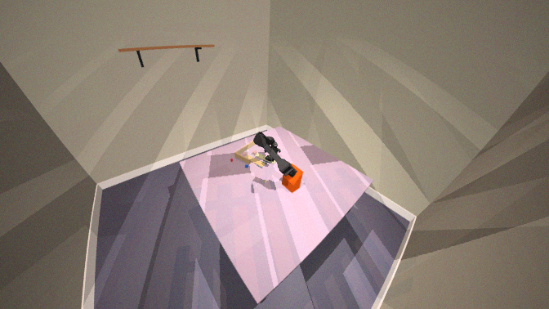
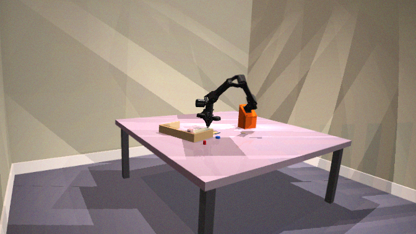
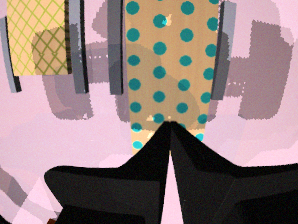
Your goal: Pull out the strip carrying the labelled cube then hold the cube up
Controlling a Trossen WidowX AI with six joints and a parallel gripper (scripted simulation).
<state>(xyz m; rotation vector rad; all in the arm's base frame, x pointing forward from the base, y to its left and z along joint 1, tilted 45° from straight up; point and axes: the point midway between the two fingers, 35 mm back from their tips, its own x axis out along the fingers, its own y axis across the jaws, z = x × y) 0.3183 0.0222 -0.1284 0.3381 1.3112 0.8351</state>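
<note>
Now: the yellow cross-hatched strip 130 mm to the left of my gripper tip and 70 mm ahead of it. Round my gripper tip: red cube: 310 mm to the left, 240 mm ahead, 10 mm above; then blue cube: 240 mm to the left, 80 mm ahead.
</note>
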